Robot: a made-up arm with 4 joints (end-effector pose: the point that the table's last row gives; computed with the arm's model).
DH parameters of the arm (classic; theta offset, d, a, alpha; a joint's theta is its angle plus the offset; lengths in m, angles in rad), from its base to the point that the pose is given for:
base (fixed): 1.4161 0 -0.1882 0
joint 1: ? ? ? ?
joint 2: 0 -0.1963 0.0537 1.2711
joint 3: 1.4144 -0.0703 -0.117 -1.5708
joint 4: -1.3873 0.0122 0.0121 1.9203
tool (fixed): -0.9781 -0.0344 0 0
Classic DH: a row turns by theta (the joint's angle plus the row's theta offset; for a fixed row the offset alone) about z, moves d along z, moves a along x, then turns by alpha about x.
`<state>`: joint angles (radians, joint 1 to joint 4).
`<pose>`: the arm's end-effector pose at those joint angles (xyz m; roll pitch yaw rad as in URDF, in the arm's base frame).
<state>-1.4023 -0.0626 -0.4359 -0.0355</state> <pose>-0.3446 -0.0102 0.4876 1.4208 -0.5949 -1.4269</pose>
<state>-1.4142 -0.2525 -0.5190 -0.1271</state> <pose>-0.3359 -0.0080 0.4884 1.6184 -0.7981 -1.6945</pose>
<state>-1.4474 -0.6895 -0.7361 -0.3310</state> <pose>-0.3112 -0.0028 0.4890 2.5865 -0.9802 -2.7810</pose>
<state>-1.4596 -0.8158 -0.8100 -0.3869</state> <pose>-0.3020 -0.0018 0.4893 2.8784 -0.9027 -3.1046</pose>
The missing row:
joint 1: -1.2598 0.6093 -0.2574 -1.2711
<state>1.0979 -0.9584 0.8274 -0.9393</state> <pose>0.2027 -0.4650 0.5927 1.0845 -1.3353 2.7070</pose>
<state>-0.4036 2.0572 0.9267 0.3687</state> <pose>-0.4290 -0.3545 0.4661 3.0063 -0.1150 1.3772</pose>
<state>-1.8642 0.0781 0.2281 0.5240</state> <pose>-0.2684 0.0750 0.4667 0.9407 -0.1860 -0.9849</pose>
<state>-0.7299 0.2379 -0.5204 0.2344</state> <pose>-0.3991 -0.2308 0.4842 1.1236 -0.1798 -0.6164</pose>
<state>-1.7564 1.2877 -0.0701 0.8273</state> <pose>-0.2996 0.1372 0.4941 1.6361 0.8009 -0.2908</pose>
